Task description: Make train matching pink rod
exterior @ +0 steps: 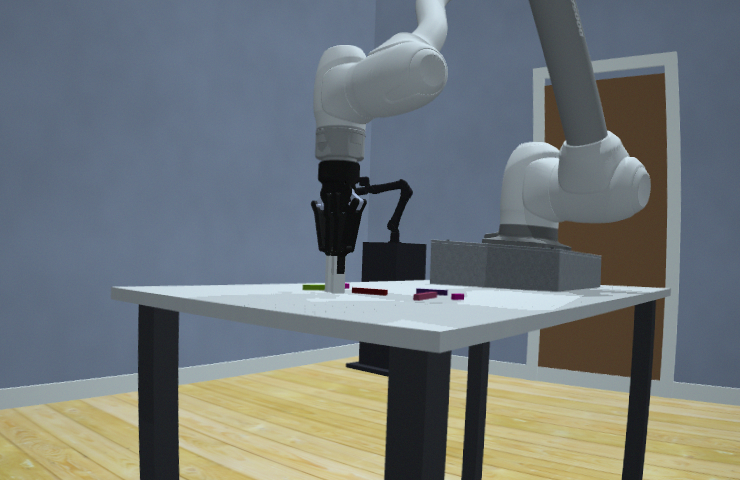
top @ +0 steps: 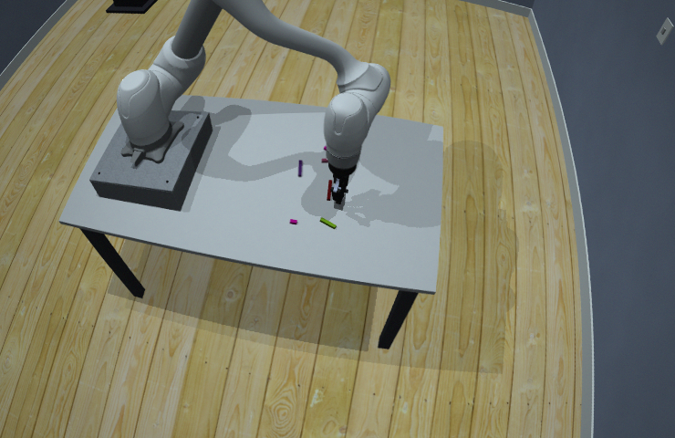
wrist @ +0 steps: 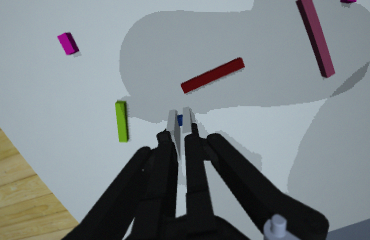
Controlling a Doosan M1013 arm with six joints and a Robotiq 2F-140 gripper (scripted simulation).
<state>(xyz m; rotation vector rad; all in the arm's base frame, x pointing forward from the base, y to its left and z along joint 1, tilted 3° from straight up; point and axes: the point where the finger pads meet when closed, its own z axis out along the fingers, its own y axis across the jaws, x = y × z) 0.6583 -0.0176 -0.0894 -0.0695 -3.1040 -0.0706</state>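
The blue rod lies 30 mm below my hand. Also, from my hand: red rod (50 mm to the left, 40 mm behind, 30 mm below); then pink rod (160 mm to the left, 60 mm behind, 30 mm below); then lime rod (70 mm to the right, 30 mm below, 20 mm behind).
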